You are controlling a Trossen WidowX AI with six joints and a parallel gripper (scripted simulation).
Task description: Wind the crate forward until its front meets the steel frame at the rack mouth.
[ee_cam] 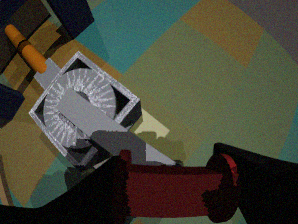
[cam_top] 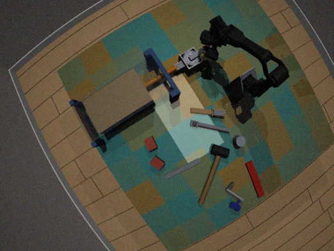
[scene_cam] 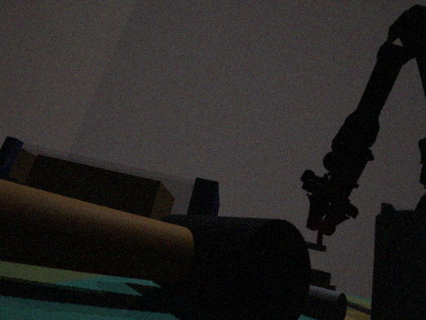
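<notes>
The red knob lies 10 mm to the left of my gripper tip and 10 mm behind it. From my gripper tip the other things lie so: red-knobbed crank (30 mm below, 30 mm ahead, 10 mm to the left); grey winch (100 mm below, 80 mm ahead); blue steel frame (250 mm ahead, 30 mm below, 10 mm to the right).
</notes>
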